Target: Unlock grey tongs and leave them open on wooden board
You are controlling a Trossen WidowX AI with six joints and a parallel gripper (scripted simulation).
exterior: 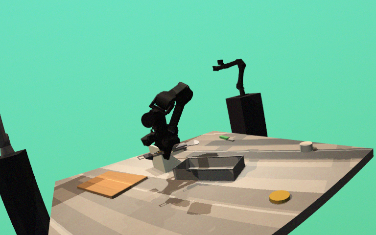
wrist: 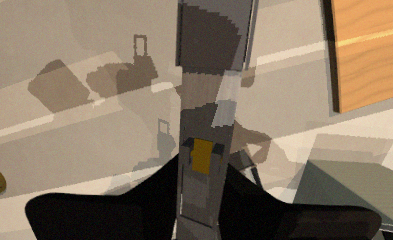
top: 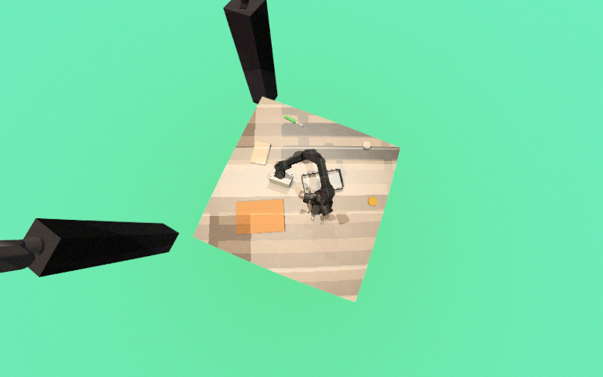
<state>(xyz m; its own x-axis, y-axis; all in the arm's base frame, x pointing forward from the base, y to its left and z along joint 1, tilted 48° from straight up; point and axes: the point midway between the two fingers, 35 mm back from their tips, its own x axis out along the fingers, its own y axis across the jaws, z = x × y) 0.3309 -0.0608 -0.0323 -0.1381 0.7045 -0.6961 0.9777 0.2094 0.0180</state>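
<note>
Now: gripper tip 33 cm past the wooden board, 25 cm to the left of it and 13 cm above it. Round my gripper tip: yellow disc: 40 cm ahead, 23 cm to the left, 13 cm below; grey roasting tin: 2 cm behind, 19 cm to the left, 11 cm below; yellow lock piece: 2 cm to the right, 4 cm above.
</note>
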